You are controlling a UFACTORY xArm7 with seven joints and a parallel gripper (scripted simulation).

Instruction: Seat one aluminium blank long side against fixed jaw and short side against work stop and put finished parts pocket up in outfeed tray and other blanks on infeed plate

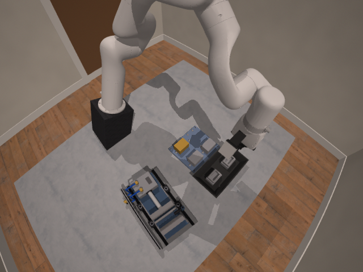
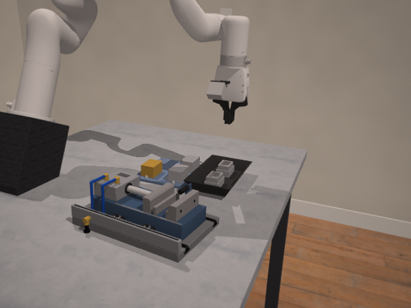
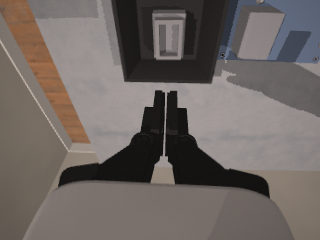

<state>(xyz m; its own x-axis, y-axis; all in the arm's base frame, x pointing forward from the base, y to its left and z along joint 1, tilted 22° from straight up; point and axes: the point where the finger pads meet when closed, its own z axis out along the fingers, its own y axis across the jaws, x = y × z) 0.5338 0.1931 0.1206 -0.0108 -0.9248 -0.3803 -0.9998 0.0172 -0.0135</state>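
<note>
Now: hand 21 cm past the brass blank, 10 cm to the left of it and 17 cm above it. The rest, counted from my hand: grey rail: 10 cm behind, 45 cm to the right, 16 cm below; vise bed: 8 cm behind, 36 cm to the right, 16 cm below; piston rod: 10 cm behind, 36 cm to the right, 12 cm below.
</note>
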